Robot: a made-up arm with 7 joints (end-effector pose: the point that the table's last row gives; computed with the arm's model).
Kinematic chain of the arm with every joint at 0, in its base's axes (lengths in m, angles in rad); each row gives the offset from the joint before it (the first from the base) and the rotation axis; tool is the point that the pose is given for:
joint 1: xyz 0 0 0.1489 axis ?
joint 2: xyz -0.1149 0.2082 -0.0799 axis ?
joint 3: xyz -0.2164 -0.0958 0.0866 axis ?
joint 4: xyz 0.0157 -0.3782 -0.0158 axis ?
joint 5: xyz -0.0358 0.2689 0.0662 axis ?
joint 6: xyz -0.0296 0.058 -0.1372 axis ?
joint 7: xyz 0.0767 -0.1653 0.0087 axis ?
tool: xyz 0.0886 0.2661 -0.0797
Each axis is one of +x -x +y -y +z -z.
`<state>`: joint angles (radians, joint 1 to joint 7).
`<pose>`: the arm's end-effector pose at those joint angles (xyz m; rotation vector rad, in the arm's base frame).
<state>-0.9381 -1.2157 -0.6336 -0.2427 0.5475 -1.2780 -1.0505</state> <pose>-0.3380 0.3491 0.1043 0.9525 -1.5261 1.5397</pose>
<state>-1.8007 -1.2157 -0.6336 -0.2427 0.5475 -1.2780 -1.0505</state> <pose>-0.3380 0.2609 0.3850 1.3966 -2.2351 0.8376</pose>
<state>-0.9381 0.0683 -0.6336 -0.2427 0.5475 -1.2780 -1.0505</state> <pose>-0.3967 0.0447 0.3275 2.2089 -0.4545 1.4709</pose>
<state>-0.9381 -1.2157 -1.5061 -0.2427 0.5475 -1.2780 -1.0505</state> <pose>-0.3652 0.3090 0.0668 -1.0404 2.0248 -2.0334</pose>
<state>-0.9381 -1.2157 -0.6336 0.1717 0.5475 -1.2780 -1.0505</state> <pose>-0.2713 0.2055 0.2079 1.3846 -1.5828 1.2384</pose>
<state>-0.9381 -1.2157 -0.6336 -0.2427 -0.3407 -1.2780 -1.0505</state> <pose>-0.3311 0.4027 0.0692 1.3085 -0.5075 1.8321</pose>
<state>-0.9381 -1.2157 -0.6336 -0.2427 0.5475 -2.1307 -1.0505</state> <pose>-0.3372 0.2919 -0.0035 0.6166 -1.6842 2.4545</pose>
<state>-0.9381 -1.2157 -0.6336 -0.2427 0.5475 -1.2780 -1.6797</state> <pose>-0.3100 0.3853 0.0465 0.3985 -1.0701 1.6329</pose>
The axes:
joint 1: -x
joint 2: +y
joint 3: -x
joint 4: -z
joint 5: -y
joint 6: -x
joint 7: -y

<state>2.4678 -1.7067 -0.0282 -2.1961 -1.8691 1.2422 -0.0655</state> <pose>-0.1463 0.3341 0.8411 0.3788 0.2396 0.3487</pose>
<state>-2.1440 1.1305 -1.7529 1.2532 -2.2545 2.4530 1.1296</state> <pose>-0.0477 -0.0045 0.1793 -2.0587 0.1385 0.3489</pose>
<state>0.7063 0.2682 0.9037 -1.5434 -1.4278 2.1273 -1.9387</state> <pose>-0.3778 0.2562 0.7625 1.7743 0.7188 -0.3921</pose>
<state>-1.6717 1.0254 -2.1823 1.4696 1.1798 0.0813 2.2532</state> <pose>-0.1990 0.3806 0.4176 0.2004 0.3357 -0.5623</pose>
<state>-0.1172 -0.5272 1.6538 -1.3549 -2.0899 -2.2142 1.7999</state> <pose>-0.7824 0.1481 0.4108 -2.0044 -1.1654 -1.0007</pose>
